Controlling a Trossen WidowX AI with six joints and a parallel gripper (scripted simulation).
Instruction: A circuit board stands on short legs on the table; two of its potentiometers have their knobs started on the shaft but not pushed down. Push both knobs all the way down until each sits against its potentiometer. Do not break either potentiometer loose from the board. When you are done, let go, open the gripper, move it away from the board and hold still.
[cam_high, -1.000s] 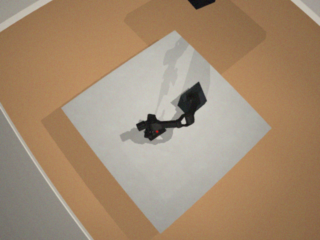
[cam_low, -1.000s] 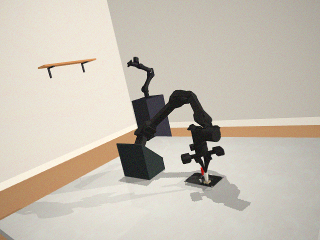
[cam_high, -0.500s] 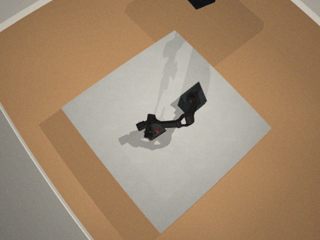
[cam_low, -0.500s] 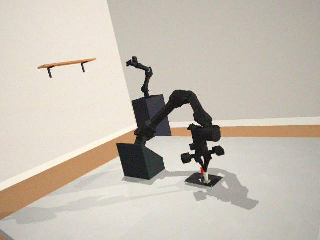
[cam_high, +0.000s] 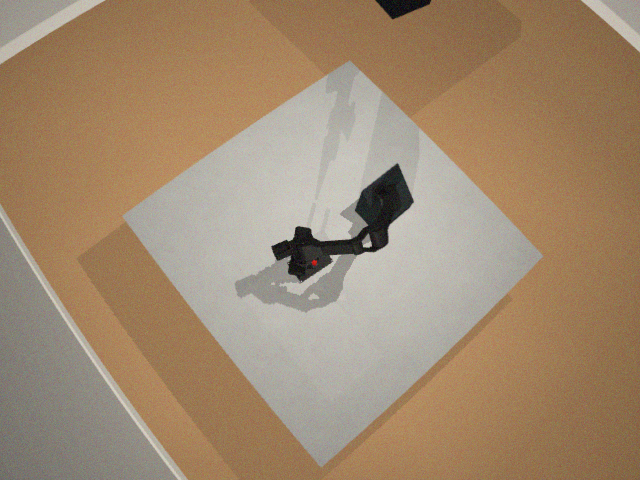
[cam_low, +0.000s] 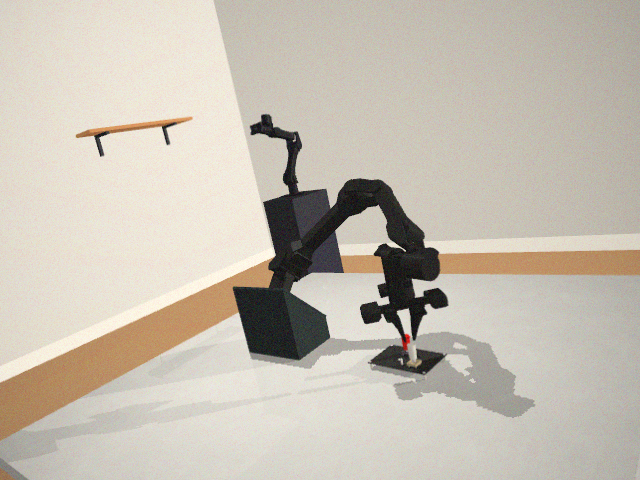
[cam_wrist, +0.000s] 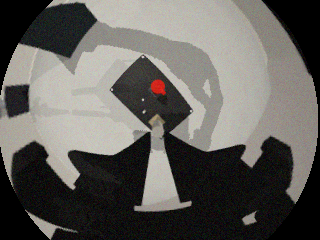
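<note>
My gripper tip is now 3 cm above the white knob. The rest, counted from my gripper tip: red knob: 4 cm to the left, 4 cm behind, 3 cm below.
</note>
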